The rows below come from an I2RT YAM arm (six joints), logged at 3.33 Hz.
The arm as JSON. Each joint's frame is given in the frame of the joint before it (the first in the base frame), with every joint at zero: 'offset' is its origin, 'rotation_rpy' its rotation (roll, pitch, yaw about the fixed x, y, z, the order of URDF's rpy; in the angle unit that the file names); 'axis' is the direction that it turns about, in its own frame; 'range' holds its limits. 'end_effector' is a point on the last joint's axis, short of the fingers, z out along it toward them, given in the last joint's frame.
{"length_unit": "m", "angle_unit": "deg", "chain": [
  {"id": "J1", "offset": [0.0, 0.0, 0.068], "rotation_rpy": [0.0, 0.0, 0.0], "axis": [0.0, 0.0, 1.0], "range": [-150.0, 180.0]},
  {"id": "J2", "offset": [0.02, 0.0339, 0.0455], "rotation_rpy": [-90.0, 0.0, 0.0], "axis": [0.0, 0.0, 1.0], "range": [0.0, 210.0]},
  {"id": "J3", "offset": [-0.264, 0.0, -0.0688], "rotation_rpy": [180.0, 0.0, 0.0], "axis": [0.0, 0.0, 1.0], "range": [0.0, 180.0]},
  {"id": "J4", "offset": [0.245, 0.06, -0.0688], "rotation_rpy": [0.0, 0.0, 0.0], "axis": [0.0, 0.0, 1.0], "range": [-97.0, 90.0]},
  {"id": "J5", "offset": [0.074, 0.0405, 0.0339], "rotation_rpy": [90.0, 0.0, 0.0], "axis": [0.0, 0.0, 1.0], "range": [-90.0, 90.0]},
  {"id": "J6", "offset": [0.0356, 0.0, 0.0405], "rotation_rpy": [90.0, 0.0, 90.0], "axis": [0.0, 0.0, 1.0], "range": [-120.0, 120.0]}
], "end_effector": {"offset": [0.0, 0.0, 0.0], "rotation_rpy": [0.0, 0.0, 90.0]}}
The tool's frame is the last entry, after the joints.
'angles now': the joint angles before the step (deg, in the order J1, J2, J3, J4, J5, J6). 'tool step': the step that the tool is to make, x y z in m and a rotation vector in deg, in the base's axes. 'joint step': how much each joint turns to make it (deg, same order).
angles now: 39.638, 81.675, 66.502, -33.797, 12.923, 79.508
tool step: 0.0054, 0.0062, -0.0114, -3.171, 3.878, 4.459
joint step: -0.076, 3.183, 1.429, -2.543, -2.869, -3.583
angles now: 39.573, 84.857, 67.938, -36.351, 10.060, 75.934
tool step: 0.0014, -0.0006, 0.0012, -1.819, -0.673, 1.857
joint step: -0.222, 0.193, 0.480, -0.428, 0.229, -2.805
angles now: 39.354, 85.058, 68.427, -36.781, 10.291, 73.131
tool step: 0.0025, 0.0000, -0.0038, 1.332, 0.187, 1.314
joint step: -0.512, 0.196, -0.863, 1.879, -2.018, -0.775
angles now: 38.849, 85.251, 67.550, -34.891, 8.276, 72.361
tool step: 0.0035, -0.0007, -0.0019, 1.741, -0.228, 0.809
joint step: -0.703, 0.118, -0.651, 2.088, -1.893, -0.441
